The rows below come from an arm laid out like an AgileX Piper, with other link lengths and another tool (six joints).
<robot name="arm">
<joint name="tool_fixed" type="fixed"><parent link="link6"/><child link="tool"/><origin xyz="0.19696 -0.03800 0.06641" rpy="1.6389 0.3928 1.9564"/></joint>
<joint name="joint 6" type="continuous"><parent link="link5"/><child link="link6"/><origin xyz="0.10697 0.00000 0.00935" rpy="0.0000 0.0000 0.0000"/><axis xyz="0.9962 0 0.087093"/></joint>
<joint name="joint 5" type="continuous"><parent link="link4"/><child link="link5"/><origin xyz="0.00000 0.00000 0.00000" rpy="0.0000 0.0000 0.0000"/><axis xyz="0 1 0"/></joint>
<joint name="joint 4" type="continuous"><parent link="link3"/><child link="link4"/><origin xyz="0.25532 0.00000 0.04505" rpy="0.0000 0.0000 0.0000"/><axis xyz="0.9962 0 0.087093"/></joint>
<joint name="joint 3" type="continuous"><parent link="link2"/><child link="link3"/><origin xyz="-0.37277 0.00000 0.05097" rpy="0.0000 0.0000 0.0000"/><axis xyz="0 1 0"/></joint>
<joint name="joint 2" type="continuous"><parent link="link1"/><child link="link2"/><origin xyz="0.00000 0.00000 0.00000" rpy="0.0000 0.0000 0.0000"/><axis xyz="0 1 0"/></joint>
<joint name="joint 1" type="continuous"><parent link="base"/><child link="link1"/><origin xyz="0.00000 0.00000 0.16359" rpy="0.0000 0.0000 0.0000"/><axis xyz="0 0 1"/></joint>
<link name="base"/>
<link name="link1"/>
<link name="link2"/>
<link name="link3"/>
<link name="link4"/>
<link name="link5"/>
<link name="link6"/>
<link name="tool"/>
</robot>
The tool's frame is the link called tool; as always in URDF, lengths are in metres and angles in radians. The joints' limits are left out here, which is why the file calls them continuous.
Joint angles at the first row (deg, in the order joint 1, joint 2, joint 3, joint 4, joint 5, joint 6):
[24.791, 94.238, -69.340, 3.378, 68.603, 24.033]
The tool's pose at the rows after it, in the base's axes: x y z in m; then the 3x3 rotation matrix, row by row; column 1 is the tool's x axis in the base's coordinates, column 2 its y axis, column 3 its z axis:
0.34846 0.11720 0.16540; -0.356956 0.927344 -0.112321; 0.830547 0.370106 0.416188; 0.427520 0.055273 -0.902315
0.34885 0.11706 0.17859; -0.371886 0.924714 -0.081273; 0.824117 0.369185 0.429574; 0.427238 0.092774 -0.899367
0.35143 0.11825 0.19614; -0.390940 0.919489 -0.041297; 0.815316 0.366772 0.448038; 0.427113 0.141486 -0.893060
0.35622 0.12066 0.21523; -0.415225 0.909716 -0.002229; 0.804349 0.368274 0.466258; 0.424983 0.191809 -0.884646
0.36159 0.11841 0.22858; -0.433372 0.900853 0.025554; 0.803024 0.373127 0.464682; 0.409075 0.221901 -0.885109
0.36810 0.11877 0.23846; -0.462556 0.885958 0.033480; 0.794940 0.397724 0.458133; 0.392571 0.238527 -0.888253
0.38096 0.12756 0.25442; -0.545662 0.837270 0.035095; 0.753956 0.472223 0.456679; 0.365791 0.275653 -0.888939
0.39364 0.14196 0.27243; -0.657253 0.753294 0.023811; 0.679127 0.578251 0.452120; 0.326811 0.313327 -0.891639
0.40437 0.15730 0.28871; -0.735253 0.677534 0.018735; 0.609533 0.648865 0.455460; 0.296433 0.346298 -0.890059
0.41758 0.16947 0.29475; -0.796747 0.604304 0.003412; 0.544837 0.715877 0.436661; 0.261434 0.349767 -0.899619
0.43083 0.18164 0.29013; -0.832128 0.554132 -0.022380; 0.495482 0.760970 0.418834; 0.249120 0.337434 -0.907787
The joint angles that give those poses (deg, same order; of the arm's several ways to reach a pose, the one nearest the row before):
[24.791, 92.459, -69.340, 3.092, 68.580, 24.202]
[24.791, 90.414, -69.339, 3.035, 68.470, 24.202]
[24.791, 88.214, -69.956, 3.035, 68.471, 24.202]
[24.792, 86.390, -71.220, 3.034, 68.650, 23.898]
[24.792, 85.483, -72.418, 2.134, 69.036, 23.773]
[24.792, 85.437, -74.013, 1.486, 69.765, 22.383]
[24.792, 85.437, -76.339, 1.426, 69.958, 17.358]
[24.792, 85.437, -78.782, 1.948, 70.056, 9.560]
[24.791, 85.787, -81.327, 2.944, 70.125, 3.520]
[24.792, 87.401, -83.704, 3.104, 70.193, -2.146]
[24.791, 90.024, -85.842, 3.495, 70.233, -6.223]

